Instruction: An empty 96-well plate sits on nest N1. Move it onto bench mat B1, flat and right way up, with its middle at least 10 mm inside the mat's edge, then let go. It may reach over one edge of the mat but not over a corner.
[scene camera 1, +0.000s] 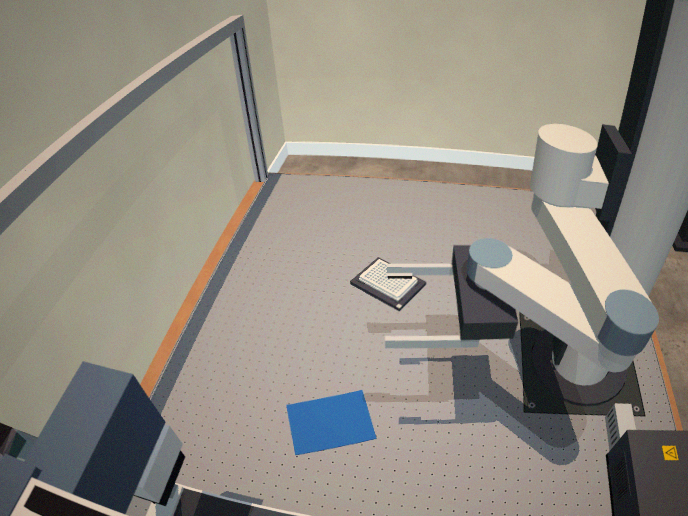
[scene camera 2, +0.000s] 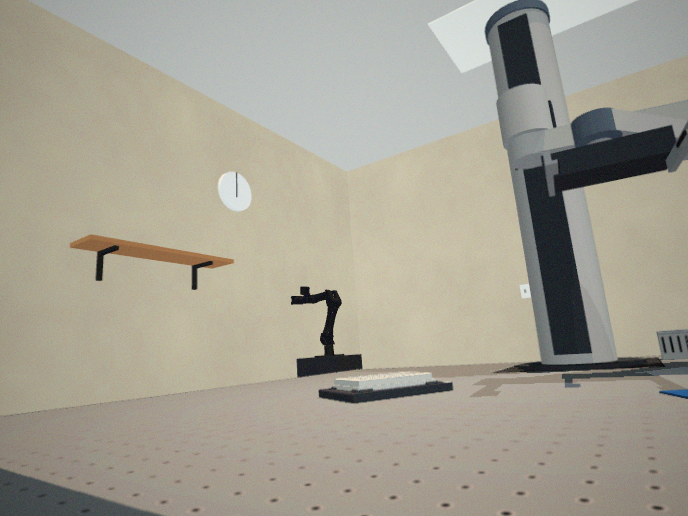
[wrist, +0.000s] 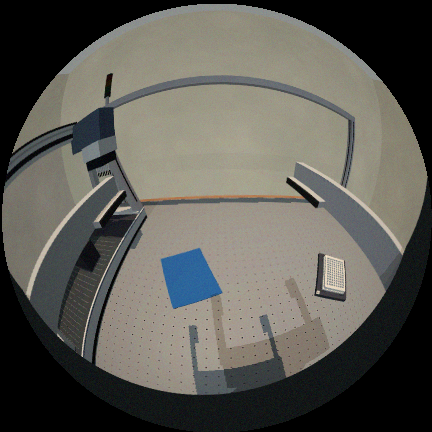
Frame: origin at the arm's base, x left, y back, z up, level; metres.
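Where they show: gripper, fingertip midpoint: (scene camera 1: 386, 303) (scene camera 2: 617, 141) (wrist: 206, 172); arm's base, link origin: (scene camera 1: 578, 364).
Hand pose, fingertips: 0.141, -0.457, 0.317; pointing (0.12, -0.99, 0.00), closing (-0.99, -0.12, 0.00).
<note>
Each offset is from my fingertips to the top centre of the thing, as dx, dy, dz. "spot": to the spot under its first point. Level surfaces: height alone.
The white 96-well plate @(-0.350, -0.043, -0.278) (scene camera 1: 380, 282) (scene camera 2: 383, 381) (wrist: 334, 273) lies flat on the dark nest @(-0.350, -0.043, -0.289) (scene camera 1: 373, 292) (scene camera 2: 355, 396) (wrist: 320, 275). The blue bench mat @(dz -0.302) (scene camera 1: 331, 422) (scene camera 2: 676, 393) (wrist: 191, 277) lies flat on the bench; part of it shows in scene camera 2. My gripper (scene camera 1: 392, 306) (scene camera 2: 614, 166) (wrist: 206, 172) is wide open and empty, high above the bench. In scene camera 1 one finger hides part of the plate from view. In the wrist view the plate is at the right, below the right finger, and the mat is left of centre.
A blue-grey machine (scene camera 1: 94, 433) (wrist: 95, 131) with a dark deck @(dz -0.255) (wrist: 95, 285) stands at the left of the wrist view. A dark box @(spot: +0.210, +0.535, -0.189) (scene camera 1: 655, 477) with a warning label stands near the arm's base. A small black arm (scene camera 2: 330, 322) stands in the background.
</note>
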